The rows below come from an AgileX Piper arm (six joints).
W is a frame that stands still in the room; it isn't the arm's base.
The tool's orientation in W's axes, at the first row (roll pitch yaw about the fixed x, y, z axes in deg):
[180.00 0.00 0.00]
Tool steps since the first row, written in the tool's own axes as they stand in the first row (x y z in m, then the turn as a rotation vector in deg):
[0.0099 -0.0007 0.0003 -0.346 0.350 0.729]
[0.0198 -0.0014 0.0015 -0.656 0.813 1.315]
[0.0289 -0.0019 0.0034 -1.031 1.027 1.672]
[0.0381 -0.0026 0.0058 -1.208 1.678 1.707]
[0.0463 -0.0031 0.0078 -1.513 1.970 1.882]
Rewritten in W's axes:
[0.0099 0.0007 -0.0003 -0.346 -0.350 -0.729]
[0.0198 0.0014 -0.0015 -0.656 -0.813 -1.315]
[0.0289 0.0019 -0.0034 -1.031 -1.027 -1.672]
[0.0381 0.0026 -0.0058 -1.208 -1.678 -1.707]
[0.0463 0.0031 -0.0078 -1.513 -1.970 -1.882]

